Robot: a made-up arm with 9 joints. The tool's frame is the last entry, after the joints. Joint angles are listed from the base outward.
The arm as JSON. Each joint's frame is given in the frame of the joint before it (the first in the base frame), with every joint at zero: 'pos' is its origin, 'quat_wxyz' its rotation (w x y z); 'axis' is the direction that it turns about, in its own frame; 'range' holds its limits. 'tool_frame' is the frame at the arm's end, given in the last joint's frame.
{
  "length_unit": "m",
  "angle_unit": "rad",
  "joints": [
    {
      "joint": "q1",
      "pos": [
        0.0,
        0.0,
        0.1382
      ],
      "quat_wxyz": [
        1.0,
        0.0,
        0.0,
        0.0
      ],
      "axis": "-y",
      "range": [
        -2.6,
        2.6
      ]
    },
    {
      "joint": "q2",
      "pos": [
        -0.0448,
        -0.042,
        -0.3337
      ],
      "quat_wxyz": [
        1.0,
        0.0,
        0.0,
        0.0
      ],
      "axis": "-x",
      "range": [
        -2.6,
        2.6
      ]
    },
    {
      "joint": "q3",
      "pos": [
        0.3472,
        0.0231,
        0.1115
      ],
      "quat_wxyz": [
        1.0,
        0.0,
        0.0,
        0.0
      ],
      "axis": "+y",
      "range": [
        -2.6,
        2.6
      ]
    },
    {
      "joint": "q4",
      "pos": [
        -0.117,
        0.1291,
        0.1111
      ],
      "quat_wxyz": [
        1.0,
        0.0,
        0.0,
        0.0
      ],
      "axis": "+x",
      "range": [
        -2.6,
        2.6
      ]
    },
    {
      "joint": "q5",
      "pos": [
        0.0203,
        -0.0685,
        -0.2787
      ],
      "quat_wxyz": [
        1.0,
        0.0,
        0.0,
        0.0
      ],
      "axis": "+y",
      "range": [
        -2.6,
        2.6
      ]
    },
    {
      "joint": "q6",
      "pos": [
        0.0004,
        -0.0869,
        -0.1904
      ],
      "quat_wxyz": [
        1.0,
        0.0,
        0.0,
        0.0
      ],
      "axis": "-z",
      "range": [
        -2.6,
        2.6
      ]
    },
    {
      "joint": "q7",
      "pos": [
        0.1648,
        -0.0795,
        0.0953
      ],
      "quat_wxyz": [
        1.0,
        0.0,
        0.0,
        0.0
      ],
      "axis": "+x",
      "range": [
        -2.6,
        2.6
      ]
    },
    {
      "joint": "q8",
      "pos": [
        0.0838,
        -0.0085,
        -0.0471
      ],
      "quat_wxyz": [
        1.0,
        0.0,
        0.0,
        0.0
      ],
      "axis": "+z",
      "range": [
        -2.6,
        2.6
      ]
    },
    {
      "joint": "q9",
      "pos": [
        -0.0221,
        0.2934,
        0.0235
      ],
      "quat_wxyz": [
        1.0,
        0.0,
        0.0,
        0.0
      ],
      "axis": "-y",
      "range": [
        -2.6,
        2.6
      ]
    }
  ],
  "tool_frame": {
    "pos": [
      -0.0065,
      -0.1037,
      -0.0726
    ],
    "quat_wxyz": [
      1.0,
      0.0,
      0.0,
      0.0
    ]
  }
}
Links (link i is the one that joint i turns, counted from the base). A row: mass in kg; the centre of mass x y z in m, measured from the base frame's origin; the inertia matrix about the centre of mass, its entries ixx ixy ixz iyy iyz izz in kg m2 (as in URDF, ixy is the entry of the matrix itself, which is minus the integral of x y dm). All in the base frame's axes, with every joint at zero. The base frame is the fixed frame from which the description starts. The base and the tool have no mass.
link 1: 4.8; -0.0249 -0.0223 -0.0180; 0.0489 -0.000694 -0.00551 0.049 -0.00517 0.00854
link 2: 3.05; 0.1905 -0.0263 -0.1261; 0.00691 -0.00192 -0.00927 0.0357 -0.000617 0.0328
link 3: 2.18; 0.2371 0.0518 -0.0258; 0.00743 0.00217 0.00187 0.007 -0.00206 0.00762
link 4: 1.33; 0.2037 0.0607 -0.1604; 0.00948 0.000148 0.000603 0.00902 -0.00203 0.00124
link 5: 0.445; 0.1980 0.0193 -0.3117; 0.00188 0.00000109 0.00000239 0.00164 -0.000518 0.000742
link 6: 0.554; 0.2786 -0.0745 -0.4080; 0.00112 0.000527 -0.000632 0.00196 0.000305 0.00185
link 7: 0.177; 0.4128 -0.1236 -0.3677; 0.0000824 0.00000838 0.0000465 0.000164 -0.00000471 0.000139
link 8: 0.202; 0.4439 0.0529 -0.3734; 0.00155 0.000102 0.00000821 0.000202 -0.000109 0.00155
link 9: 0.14; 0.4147 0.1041 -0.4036; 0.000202 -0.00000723 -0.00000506 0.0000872 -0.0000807 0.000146
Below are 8 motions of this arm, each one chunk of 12 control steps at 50 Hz.
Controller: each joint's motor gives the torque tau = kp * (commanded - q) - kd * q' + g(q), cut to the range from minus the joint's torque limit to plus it. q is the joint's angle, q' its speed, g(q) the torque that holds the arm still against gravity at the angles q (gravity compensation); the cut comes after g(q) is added. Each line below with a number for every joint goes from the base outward.
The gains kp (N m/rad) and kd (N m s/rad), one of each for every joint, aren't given. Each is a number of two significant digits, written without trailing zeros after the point. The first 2 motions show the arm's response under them.
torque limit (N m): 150 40 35 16 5.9 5.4 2.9 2.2 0.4
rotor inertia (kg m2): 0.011 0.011 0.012 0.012 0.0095 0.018 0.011 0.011 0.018
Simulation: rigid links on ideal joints. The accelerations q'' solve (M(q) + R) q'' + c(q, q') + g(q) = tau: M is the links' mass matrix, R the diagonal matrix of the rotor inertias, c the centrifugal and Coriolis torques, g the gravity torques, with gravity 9.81 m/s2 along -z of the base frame. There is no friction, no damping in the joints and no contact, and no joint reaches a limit. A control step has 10 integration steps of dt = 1/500 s. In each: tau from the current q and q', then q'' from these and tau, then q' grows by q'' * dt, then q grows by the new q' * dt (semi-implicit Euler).
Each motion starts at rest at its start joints. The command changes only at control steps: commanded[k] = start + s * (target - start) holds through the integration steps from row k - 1 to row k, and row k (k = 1, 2, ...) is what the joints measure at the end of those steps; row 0 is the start. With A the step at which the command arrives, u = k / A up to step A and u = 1 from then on. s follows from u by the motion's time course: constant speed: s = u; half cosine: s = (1 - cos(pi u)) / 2; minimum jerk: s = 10 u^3 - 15 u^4 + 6 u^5; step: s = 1 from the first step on.
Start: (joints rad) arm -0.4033 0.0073 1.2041 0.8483 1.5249 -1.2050 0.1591 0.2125 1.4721
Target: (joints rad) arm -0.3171 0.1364 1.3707 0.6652 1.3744 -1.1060 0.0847 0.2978 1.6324
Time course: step
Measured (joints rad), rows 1 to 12:
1: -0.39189 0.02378 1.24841 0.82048 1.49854 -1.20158 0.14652 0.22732 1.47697
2: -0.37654 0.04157 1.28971 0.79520 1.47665 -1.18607 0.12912 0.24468 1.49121
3: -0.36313 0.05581 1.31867 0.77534 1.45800 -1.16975 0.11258 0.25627 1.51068
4: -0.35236 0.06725 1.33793 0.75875 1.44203 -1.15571 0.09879 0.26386 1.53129
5: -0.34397 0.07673 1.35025 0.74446 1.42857 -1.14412 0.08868 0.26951 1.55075
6: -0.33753 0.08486 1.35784 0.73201 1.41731 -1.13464 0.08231 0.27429 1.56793
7: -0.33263 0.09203 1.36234 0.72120 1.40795 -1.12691 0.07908 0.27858 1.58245
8: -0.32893 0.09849 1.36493 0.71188 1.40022 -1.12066 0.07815 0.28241 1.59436
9: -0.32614 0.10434 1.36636 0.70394 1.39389 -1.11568 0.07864 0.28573 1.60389
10: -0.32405 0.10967 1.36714 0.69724 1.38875 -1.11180 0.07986 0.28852 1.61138
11: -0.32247 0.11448 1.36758 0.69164 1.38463 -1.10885 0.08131 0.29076 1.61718
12: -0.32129 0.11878 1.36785 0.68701 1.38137 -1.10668 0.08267 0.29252 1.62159
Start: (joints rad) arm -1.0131 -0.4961 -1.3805 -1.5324 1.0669 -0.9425 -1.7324 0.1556 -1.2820
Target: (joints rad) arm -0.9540 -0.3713 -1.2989 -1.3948 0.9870 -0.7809 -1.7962 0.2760 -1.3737
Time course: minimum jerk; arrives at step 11
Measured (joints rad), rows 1 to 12:
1: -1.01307 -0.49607 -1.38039 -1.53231 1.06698 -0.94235 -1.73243 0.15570 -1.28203
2: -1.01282 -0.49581 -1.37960 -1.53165 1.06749 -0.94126 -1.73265 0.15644 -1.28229
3: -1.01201 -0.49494 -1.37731 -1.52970 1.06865 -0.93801 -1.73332 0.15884 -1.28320
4: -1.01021 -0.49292 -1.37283 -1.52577 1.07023 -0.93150 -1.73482 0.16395 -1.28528
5: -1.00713 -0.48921 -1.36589 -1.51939 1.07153 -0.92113 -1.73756 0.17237 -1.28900
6: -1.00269 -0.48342 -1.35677 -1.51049 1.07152 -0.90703 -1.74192 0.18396 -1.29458
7: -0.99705 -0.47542 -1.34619 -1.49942 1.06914 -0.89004 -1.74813 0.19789 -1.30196
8: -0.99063 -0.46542 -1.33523 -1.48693 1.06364 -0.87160 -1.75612 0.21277 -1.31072
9: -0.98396 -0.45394 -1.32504 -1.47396 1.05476 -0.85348 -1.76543 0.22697 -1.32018
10: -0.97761 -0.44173 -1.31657 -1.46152 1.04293 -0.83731 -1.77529 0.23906 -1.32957
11: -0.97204 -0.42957 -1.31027 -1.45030 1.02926 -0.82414 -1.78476 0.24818 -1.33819
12: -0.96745 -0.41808 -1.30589 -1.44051 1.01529 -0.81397 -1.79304 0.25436 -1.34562
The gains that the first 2 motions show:
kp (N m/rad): 760 72 170 130 27 25 17 16 4.9
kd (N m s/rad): 67 8.4 9.3 15 2.4 2.2 0.82 1.4 0.54
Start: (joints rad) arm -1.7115 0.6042 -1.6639 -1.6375 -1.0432 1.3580 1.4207 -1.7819 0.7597
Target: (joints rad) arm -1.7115 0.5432 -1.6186 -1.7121 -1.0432 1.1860 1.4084 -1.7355 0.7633
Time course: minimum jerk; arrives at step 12
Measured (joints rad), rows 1 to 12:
1: -1.71150 0.60416 -1.66388 -1.63752 -1.04317 1.35797 1.42067 -1.78187 0.75970
2: -1.71149 0.60387 -1.66369 -1.63766 -1.04298 1.35774 1.42047 -1.78163 0.75972
3: -1.71147 0.60295 -1.66309 -1.63814 -1.04239 1.35687 1.41988 -1.78094 0.75977
4: -1.71143 0.60104 -1.66178 -1.63925 -1.04126 1.35471 1.41871 -1.77956 0.75990
5: -1.71138 0.59791 -1.65956 -1.64126 -1.03958 1.35049 1.41694 -1.77736 0.76014
6: -1.71131 0.59352 -1.65630 -1.64438 -1.03752 1.34357 1.41471 -1.77432 0.76051
7: -1.71124 0.58809 -1.65208 -1.64870 -1.03540 1.33354 1.41230 -1.77053 0.76100
8: -1.71119 0.58200 -1.64709 -1.65415 -1.03361 1.32036 1.41004 -1.76619 0.76158
9: -1.71116 0.57577 -1.64166 -1.66051 -1.03252 1.30441 1.40824 -1.76160 0.76217
10: -1.71117 0.56996 -1.63615 -1.66742 -1.03242 1.28648 1.40714 -1.75709 0.76272
11: -1.71123 0.56502 -1.63093 -1.67445 -1.03341 1.26760 1.40683 -1.75295 0.76316
12: -1.71131 0.56121 -1.62628 -1.68118 -1.03538 1.24892 1.40721 -1.74938 0.76344

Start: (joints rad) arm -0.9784 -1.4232 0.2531 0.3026 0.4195 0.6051 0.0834 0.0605 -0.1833
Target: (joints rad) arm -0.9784 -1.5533 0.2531 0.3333 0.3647 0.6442 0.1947 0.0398 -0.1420
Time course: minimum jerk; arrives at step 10
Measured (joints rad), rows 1 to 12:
1: -0.97840 -1.42326 0.25310 0.30261 0.41948 0.60518 0.08349 0.06048 -0.18328
2: -0.97838 -1.42370 0.25308 0.30268 0.41928 0.60572 0.08421 0.06036 -0.18311
3: -0.97833 -1.42519 0.25307 0.30293 0.41857 0.60731 0.08667 0.05990 -0.18256
4: -0.97826 -1.42846 0.25308 0.30349 0.41694 0.61039 0.09219 0.05887 -0.18132
5: -0.97819 -1.43414 0.25313 0.30452 0.41404 0.61500 0.10170 0.05713 -0.17917
6: -0.97813 -1.44245 0.25321 0.30611 0.40970 0.62073 0.11527 0.05469 -0.17607
7: -0.97812 -1.45313 0.25327 0.30826 0.40403 0.62680 0.13199 0.05177 -0.17216
8: -0.97814 -1.46548 0.25329 0.31091 0.39744 0.63230 0.15004 0.04872 -0.16776
9: -0.97821 -1.47848 0.25322 0.31388 0.39052 0.63644 0.16722 0.04594 -0.16330
10: -0.97831 -1.49110 0.25307 0.31696 0.38390 0.63887 0.18155 0.04378 -0.15916
11: -0.97840 -1.50266 0.25284 0.31997 0.37809 0.63980 0.19197 0.04233 -0.15561
12: -0.97847 -1.51283 0.25260 0.32277 0.37333 0.63972 0.19850 0.04151 -0.15268

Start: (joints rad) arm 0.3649 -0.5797 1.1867 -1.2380 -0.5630 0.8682 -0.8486 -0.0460 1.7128
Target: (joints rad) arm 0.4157 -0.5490 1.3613 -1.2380 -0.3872 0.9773 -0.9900 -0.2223 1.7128
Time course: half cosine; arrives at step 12
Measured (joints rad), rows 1 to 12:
1: 0.36502 -0.57966 1.18735 -1.23790 -0.56268 0.86851 -0.84873 -0.04640 1.71283
2: 0.36550 -0.57950 1.19005 -1.23759 -0.56123 0.86968 -0.84960 -0.04807 1.71293
3: 0.36658 -0.57919 1.19598 -1.23705 -0.55782 0.87202 -0.85224 -0.05187 1.71315
4: 0.36840 -0.57869 1.20573 -1.23637 -0.55187 0.87569 -0.85761 -0.05835 1.71346
5: 0.37103 -0.57802 1.21927 -1.23567 -0.54311 0.88072 -0.86629 -0.06774 1.71383
6: 0.37443 -0.57718 1.23606 -1.23503 -0.53160 0.88707 -0.87833 -0.07993 1.71421
7: 0.37848 -0.57617 1.25518 -1.23455 -0.51767 0.89462 -0.89328 -0.09451 1.71453
8: 0.38299 -0.57496 1.27542 -1.23427 -0.50192 0.90314 -0.91030 -0.11079 1.71474
9: 0.38774 -0.57354 1.29544 -1.23426 -0.48514 0.91233 -0.92826 -0.12790 1.71479
10: 0.39247 -0.57186 1.31387 -1.23452 -0.46827 0.92179 -0.94593 -0.14484 1.71469
11: 0.39690 -0.56990 1.32943 -1.23507 -0.45231 0.93110 -0.96203 -0.16061 1.71442
12: 0.40080 -0.56767 1.34107 -1.23590 -0.43821 0.93979 -0.97544 -0.17427 1.71401

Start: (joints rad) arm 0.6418 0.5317 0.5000 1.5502 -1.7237 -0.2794 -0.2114 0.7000 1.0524
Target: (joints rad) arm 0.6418 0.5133 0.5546 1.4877 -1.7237 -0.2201 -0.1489 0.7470 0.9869
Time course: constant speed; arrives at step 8
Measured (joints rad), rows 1 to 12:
1: 0.64179 0.53145 0.50184 1.54916 -1.72317 -0.27869 -0.20984 0.70030 1.05203
2: 0.64180 0.53092 0.50532 1.54705 -1.72251 -0.27671 -0.20613 0.70165 1.05082
3: 0.64182 0.53013 0.50992 1.54401 -1.72197 -0.27350 -0.20067 0.70410 1.04857
4: 0.64185 0.52907 0.51526 1.54019 -1.72162 -0.26928 -0.19402 0.70745 1.04526
5: 0.64188 0.52779 0.52110 1.53571 -1.72144 -0.26427 -0.18668 0.71148 1.04097
6: 0.64190 0.52633 0.52727 1.53066 -1.72140 -0.25865 -0.17900 0.71603 1.03583
7: 0.64191 0.52471 0.53366 1.52515 -1.72147 -0.25257 -0.17118 0.72094 1.02998
8: 0.64191 0.52296 0.54020 1.51925 -1.72160 -0.24613 -0.16333 0.72613 1.02354
9: 0.64192 0.52133 0.54499 1.51405 -1.72232 -0.24013 -0.15704 0.73121 1.01700
10: 0.64190 0.51989 0.54821 1.50965 -1.72320 -0.23522 -0.15290 0.73538 1.01096
11: 0.64186 0.51865 0.55036 1.50595 -1.72396 -0.23140 -0.15054 0.73857 1.00567
12: 0.64182 0.51762 0.55178 1.50286 -1.72452 -0.22848 -0.14939 0.74093 1.00125

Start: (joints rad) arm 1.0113 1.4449 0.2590 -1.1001 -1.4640 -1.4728 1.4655 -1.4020 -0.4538
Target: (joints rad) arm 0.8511 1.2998 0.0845 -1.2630 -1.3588 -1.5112 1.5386 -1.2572 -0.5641
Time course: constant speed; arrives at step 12
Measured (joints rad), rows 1 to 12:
1: 1.00999 1.44291 0.25578 -1.10223 -1.46223 -1.47265 1.46688 -1.40051 -0.45427
2: 1.00654 1.43852 0.24898 -1.10650 -1.45848 -1.47281 1.46986 -1.39735 -0.45570
3: 1.00099 1.43239 0.23952 -1.11229 -1.45336 -1.47354 1.47405 -1.39262 -0.45826
4: 0.99360 1.42516 0.22822 -1.11925 -1.44737 -1.47488 1.47906 -1.38638 -0.46198
5: 0.98471 1.41728 0.21569 -1.12715 -1.44087 -1.47676 1.48461 -1.37879 -0.46677
6: 0.97461 1.40901 0.20235 -1.13589 -1.43407 -1.47910 1.49047 -1.37002 -0.47252
7: 0.96359 1.40048 0.18852 -1.14534 -1.42708 -1.48178 1.49651 -1.36028 -0.47907
8: 0.95189 1.39173 0.17437 -1.15543 -1.41996 -1.48472 1.50262 -1.34979 -0.48628
9: 0.93967 1.38277 0.16003 -1.16608 -1.41270 -1.48784 1.50877 -1.33873 -0.49402
10: 0.92709 1.37357 0.14558 -1.17720 -1.40530 -1.49109 1.51492 -1.32726 -0.50216
11: 0.91426 1.36413 0.13108 -1.18873 -1.39776 -1.49442 1.52105 -1.31551 -0.51061
12: 0.90125 1.35441 0.11654 -1.20061 -1.39007 -1.49779 1.52716 -1.30357 -0.51928

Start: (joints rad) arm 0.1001 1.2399 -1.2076 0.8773 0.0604 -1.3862 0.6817 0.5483 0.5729
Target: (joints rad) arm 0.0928 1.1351 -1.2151 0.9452 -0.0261 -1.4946 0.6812 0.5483 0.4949
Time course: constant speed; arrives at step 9
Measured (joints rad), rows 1 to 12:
1: 0.10012 1.23959 -1.20768 0.87775 0.05948 -1.38773 0.68185 0.54836 0.57247
2: 0.10010 1.23845 -1.20796 0.87897 0.05729 -1.39163 0.68201 0.54858 0.57111
3: 0.09998 1.23616 -1.20843 0.88104 0.05382 -1.39764 0.68204 0.54895 0.56863
4: 0.09972 1.23260 -1.20902 0.88397 0.04916 -1.40528 0.68193 0.54937 0.56500
5: 0.09932 1.22774 -1.20971 0.88772 0.04346 -1.41411 0.68170 0.54977 0.56033
6: 0.09878 1.22164 -1.21045 0.89221 0.03684 -1.42378 0.68143 0.55007 0.55477
7: 0.09812 1.21440 -1.21122 0.89735 0.02946 -1.43403 0.68117 0.55025 0.54847
8: 0.09737 1.20617 -1.21203 0.90306 0.02146 -1.44469 0.68095 0.55031 0.54159
9: 0.09654 1.19706 -1.21284 0.90923 0.01296 -1.45563 0.68079 0.55024 0.53425
10: 0.09564 1.18754 -1.21357 0.91531 0.00501 -1.46517 0.68049 0.55006 0.52700
11: 0.09476 1.17824 -1.21408 0.92093 -0.00196 -1.47242 0.68018 0.54970 0.52041
12: 0.09398 1.16959 -1.21442 0.92590 -0.00790 -1.47763 0.68002 0.54918 0.51475

